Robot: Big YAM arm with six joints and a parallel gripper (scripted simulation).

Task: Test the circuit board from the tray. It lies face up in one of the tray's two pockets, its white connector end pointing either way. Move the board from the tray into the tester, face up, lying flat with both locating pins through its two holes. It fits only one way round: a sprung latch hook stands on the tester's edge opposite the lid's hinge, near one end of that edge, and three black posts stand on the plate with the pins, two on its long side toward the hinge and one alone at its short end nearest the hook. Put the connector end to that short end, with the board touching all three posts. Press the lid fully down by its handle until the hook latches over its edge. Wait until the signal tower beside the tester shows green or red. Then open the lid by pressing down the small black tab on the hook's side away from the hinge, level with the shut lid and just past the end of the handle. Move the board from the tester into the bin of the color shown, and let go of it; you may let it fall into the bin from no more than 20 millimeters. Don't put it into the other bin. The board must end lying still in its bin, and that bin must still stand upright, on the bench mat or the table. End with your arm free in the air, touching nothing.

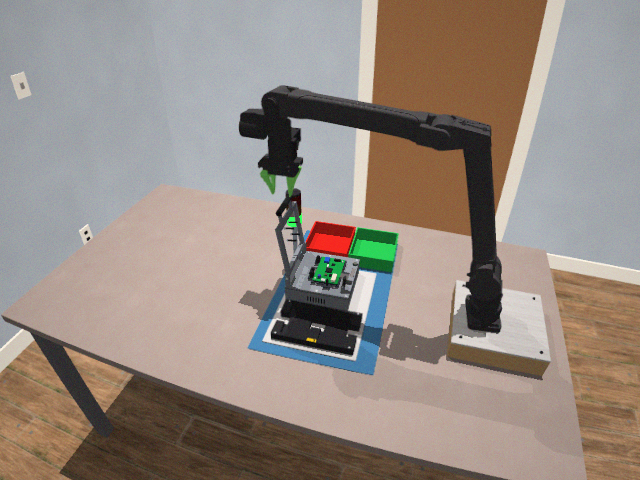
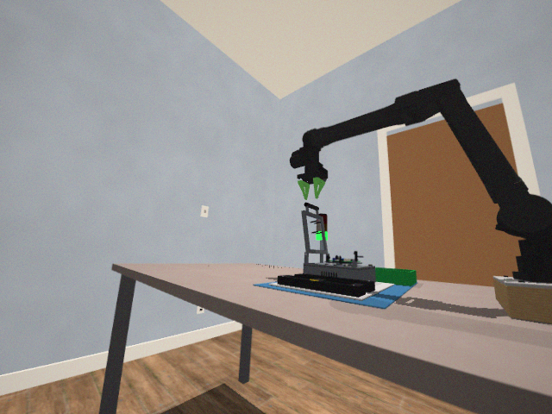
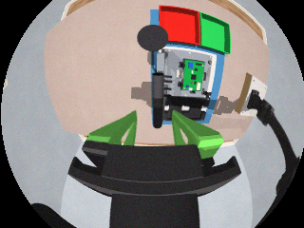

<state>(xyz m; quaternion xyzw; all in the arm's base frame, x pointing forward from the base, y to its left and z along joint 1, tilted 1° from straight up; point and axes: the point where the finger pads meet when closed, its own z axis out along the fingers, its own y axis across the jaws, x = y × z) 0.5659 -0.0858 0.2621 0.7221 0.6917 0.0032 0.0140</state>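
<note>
Now: the green circuit board 24 cm below my hand, 13 cm behind it and 1 cm to the left of it. The rest, counted from my hand: red bin: 30 cm below, 20 cm to the right, 10 cm behind; then tester plate: 24 cm below, 13 cm behind, 1 cm to the left; then tester lid: 13 cm below, 2 cm behind.
</note>
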